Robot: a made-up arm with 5 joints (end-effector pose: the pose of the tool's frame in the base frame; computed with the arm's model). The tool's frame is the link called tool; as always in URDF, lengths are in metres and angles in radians. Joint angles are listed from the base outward.
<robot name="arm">
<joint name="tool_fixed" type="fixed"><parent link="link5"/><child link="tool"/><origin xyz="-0.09 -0.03 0.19" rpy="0 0 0"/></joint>
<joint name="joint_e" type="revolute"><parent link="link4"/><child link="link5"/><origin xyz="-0.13 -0.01 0.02" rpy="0 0 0"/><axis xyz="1 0 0"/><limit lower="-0.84" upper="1.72" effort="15" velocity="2.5"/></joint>
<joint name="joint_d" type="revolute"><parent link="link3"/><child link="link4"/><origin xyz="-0.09 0.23 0.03" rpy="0 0 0"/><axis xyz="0.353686 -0.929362 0.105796"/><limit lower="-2.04" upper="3" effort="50" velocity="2.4"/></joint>
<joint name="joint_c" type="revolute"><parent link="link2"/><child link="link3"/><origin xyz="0.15 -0.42 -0.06" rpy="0 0 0"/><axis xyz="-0.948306 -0.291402 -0.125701"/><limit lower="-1.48" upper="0.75" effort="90" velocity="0.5"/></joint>
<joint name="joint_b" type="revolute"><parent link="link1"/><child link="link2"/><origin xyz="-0.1 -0.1 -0.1" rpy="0 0 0"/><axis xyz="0.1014 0.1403 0.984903"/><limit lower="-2.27" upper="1.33" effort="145" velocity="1.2"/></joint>
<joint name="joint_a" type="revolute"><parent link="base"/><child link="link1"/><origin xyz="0.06 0.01 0.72" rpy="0 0 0"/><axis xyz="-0.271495 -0.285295 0.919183"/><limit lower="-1.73" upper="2.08" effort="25" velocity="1.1"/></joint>
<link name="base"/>
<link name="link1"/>
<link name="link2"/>
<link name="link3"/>
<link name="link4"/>
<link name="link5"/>
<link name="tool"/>
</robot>
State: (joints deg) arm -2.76 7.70 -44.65 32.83 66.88
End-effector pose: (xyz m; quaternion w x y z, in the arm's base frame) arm -0.1574 -0.5070 0.5743 0.4706 0.8757 -0.0918 0.0576
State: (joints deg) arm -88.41 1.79 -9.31 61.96 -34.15
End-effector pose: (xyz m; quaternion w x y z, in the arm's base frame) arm -0.2665 0.3376 0.7654 0.6620 -0.1350 -0.1216 -0.7271
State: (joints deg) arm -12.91 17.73 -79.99 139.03 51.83
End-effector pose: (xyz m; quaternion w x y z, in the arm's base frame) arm 0.1120 -0.2068 0.6295 0.0306 -0.6230 0.7461 0.2328
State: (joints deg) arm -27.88 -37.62 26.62 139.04 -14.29
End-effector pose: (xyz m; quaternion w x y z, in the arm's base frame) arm -0.3323 -0.2392 0.2086 0.4676 -0.3089 -0.8271 -0.0427
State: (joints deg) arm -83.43 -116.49 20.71 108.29 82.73
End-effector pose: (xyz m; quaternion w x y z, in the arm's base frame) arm -0.2761 0.6098 0.6589 0.8017 -0.3763 -0.2436 -0.3954
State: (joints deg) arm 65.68 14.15 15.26 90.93 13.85
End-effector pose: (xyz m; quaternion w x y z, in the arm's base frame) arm 0.5403 -0.3319 0.5132 0.3499 0.4320 -0.4109 0.7226
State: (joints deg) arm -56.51 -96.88 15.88 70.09 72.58
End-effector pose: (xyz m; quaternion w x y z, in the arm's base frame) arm -0.3983 0.4355 0.5144 0.6964 -0.2190 -0.4948 -0.4714
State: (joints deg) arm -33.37 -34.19 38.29 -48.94 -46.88
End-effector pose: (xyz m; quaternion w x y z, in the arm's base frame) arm -0.0170 -0.0032 0.5035 0.4618 -0.4198 0.6984 -0.3503
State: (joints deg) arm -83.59 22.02 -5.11 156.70 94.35
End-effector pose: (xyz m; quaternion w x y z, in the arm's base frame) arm -0.0486 -0.1564 0.3916 0.2136 0.1465 -0.8540 0.4513
